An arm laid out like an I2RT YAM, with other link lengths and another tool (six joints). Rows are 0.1 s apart.
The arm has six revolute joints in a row. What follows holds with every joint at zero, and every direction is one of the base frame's. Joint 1 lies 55.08 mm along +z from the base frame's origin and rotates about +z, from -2.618 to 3.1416 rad. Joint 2 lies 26.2 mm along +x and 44.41 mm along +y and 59.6 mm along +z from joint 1 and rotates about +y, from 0 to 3.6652 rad. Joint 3 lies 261.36 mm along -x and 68.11 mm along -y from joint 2 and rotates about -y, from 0 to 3.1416 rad. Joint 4 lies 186.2 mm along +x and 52.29 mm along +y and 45.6 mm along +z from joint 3 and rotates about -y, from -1.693 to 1.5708 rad. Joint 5 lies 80.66 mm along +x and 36.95 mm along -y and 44.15 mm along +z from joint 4 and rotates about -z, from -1.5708 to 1.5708 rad. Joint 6 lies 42.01 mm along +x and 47.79 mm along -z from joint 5 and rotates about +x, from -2.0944 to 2.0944 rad. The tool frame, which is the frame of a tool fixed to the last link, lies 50 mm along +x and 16 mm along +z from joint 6; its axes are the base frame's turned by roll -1.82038, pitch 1.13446 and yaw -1.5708 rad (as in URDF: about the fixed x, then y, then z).
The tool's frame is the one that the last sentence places.
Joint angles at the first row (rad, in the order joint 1, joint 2, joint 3, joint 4, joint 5, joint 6):
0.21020 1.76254 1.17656 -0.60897 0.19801 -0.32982
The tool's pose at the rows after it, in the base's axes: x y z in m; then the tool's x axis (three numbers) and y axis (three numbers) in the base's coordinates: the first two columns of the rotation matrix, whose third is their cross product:
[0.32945 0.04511 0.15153 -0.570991 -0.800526 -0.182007 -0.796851 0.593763 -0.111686]
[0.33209 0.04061 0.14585 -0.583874 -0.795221 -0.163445 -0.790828 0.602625 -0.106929]
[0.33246 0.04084 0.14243 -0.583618 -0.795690 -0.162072 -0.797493 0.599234 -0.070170]
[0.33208 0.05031 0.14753 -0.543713 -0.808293 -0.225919 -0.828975 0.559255 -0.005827]
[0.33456 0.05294 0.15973 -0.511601 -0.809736 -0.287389 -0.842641 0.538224 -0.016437]
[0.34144 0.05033 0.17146 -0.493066 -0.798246 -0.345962 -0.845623 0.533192 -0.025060]
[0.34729 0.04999 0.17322 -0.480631 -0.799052 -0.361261 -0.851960 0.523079 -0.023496]
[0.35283 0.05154 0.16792 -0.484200 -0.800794 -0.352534 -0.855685 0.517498 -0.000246]
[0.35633 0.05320 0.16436 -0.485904 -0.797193 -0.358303 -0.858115 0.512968 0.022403]
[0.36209 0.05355 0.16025 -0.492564 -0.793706 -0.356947 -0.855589 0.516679 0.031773]
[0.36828 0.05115 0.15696 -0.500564 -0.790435 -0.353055 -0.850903 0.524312 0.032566]
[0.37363 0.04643 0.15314 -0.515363 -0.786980 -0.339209 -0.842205 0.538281 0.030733]
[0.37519 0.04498 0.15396 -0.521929 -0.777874 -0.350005 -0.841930 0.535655 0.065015]
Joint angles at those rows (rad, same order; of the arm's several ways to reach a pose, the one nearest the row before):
0.18423 1.76407 1.18419 -0.60897 0.13831 -0.32372
0.17184 1.78694 1.18881 -0.60744 0.14720 -0.32673
0.16419 1.80541 1.20562 -0.63187 0.11830 -0.33132
0.16262 1.80248 1.23020 -0.65805 0.01397 -0.35269
0.15500 1.77490 1.23944 -0.64429 -0.03520 -0.36962
0.13052 1.76560 1.26851 -0.63663 -0.08576 -0.38194
0.12121 1.78243 1.29465 -0.63817 -0.10737 -0.39574
0.12120 1.82076 1.32684 -0.65649 -0.11649 -0.39882
0.11965 1.84529 1.34528 -0.66422 -0.13642 -0.39729
0.11813 1.87437 1.36672 -0.66419 -0.13957 -0.39272
0.11049 1.90054 1.38821 -0.66268 -0.13654 -0.39270
0.09978 1.92512 1.40815 -0.66573 -0.12273 -0.39269
0.08747 1.94046 1.44033 -0.70243 -0.15630 -0.39422

